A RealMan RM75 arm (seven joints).
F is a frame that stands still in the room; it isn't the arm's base.
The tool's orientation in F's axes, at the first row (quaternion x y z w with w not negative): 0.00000, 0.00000, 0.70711, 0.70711
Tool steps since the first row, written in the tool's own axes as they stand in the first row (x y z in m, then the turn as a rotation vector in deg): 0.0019, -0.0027, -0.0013, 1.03, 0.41, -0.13; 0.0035, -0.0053, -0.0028, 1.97, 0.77, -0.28; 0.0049, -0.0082, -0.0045, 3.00, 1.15, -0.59; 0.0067, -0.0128, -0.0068, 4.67, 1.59, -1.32
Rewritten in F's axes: 0.0027, 0.0019, -0.0013, -0.41, 1.03, -0.13; 0.0053, 0.0035, -0.0028, -0.77, 1.97, -0.28; 0.0082, 0.0049, -0.0045, -1.15, 3.00, -0.59; 0.0128, 0.0067, -0.0068, -1.59, 4.67, -1.32
